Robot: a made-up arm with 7 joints.
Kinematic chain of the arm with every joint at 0, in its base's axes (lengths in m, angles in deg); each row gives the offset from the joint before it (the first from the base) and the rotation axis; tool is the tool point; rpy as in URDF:
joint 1: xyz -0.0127 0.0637 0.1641 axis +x
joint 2: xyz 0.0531 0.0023 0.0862 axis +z
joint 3: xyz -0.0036 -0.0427 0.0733 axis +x
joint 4: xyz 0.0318 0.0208 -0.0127 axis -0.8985 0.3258 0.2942
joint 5: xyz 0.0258 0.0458 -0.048 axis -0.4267 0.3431 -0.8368
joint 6: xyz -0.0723 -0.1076 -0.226 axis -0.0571 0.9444 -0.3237
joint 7: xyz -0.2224 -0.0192 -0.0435 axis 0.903 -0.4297 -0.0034
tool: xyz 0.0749 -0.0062 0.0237 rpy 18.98 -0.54 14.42
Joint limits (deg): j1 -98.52..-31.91 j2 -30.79..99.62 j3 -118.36..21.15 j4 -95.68..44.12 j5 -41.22..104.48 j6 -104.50..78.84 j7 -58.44..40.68
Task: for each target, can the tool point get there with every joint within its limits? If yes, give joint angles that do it. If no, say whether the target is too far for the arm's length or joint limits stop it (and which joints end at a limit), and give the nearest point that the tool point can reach.
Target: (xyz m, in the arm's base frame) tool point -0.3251 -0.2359 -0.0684
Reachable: no: joint limits stop it (at a limit: joint 1, joint 2, joint 5, joint 7) | nearest point -0.2353 -0.1351 -0.0317 | short by 0.140 m
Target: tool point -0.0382 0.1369 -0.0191
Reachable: yes | joints -88.36 -16.82 -5.93 -31.84 56.42 61.09 -45.34
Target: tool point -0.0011 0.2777 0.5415
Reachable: yes | joints -70.02 16.68 -102.49 12.22 -17.40 27.39 -11.18
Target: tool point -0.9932 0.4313 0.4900
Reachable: no: too far | nearest point -0.3662 0.2841 0.3595 | short by 0.657 m
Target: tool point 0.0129 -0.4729 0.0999
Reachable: no: joint limits stop it (at a limit: joint 1, joint 2, joint 5, joint 7) | nearest point 0.0272 -0.3462 0.1530 | short by 0.138 m
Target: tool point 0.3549 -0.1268 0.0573
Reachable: yes | joints -80.22 88.64 -58.50 -36.83 -17.03 -49.97 1.62
